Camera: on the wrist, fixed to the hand. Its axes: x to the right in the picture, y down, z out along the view.
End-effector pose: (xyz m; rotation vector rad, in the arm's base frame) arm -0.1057 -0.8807 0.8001 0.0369 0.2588 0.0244
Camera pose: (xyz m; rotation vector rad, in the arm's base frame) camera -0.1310 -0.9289 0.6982 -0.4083 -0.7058 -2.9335
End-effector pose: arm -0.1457 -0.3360 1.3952 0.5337 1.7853 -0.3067
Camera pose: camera -0.2584 -0.3319 1.4202 -2.3474 0.2361 -1.8532
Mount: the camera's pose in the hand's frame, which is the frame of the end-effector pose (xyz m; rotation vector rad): 0.0002 -0.0517 -0.1033 -0.0386 -0.7893 -3.0324
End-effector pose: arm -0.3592 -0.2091 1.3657 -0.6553 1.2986 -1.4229
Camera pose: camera -0.4688 -0.1796 1.3870 1.6957 0.9637 1.0809
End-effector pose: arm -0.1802 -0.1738 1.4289 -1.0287 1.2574 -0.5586
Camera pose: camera -0.2686 -0.2311 1.4762 1.7959 1.7661 1.5122
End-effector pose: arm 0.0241 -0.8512 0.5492 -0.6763 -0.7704 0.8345
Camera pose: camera 0.1277 -0.8996 0.5328 1.1581 -1.3617 -1.8400
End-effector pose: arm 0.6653 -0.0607 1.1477 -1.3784 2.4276 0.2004
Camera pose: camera 0.6863 -0.1173 1.2462 -2.1826 -1.3688 -0.0859
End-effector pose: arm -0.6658 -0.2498 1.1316 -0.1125 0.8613 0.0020
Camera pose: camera -0.7414 -0.3115 1.0698 -1.2201 -0.8222 -2.5260
